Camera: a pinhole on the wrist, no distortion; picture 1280 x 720 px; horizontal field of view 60.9 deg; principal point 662.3 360.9 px. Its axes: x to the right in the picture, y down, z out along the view. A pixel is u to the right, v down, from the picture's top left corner.
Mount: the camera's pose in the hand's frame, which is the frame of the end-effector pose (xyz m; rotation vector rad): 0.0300 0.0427 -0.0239 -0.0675 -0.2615 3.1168
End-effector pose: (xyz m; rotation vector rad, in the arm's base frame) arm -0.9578 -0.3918 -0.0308 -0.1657 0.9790 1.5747
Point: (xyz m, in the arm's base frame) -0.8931 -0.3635 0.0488
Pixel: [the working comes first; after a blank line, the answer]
In the camera's frame: 0.0684 0.0383 0.1305

1233 680
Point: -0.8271 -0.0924 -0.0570
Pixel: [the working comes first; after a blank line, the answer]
In the camera's frame: -0.1873 0.1019 0.2706

outside the picture
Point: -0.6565 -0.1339 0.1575
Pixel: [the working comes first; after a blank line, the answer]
In the camera's frame: 0.0114 0.1204 0.4630

689 644
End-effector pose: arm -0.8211 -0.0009 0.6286 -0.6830 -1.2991 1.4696
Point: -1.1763 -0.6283 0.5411
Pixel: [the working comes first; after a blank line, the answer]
In the camera's frame: 0.4903 -0.1767 0.5494

outside the picture
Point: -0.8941 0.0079 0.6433
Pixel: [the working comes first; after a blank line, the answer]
In the camera's frame: -0.0091 0.0174 0.0935

557 564
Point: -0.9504 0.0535 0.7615
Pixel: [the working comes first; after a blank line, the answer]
In the camera's frame: -0.0974 0.0943 0.1677

outside the picture
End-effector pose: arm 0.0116 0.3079 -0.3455 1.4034 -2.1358 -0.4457
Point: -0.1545 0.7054 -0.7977
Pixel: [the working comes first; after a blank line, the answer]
In the camera's frame: 0.4373 -0.0692 0.4915

outside the picture
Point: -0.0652 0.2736 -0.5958
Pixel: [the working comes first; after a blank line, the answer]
In the camera's frame: 0.0252 0.0894 0.2910

756 695
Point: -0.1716 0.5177 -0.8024
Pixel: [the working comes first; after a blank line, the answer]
In the camera's frame: 0.2598 -0.0091 0.5120

1215 341
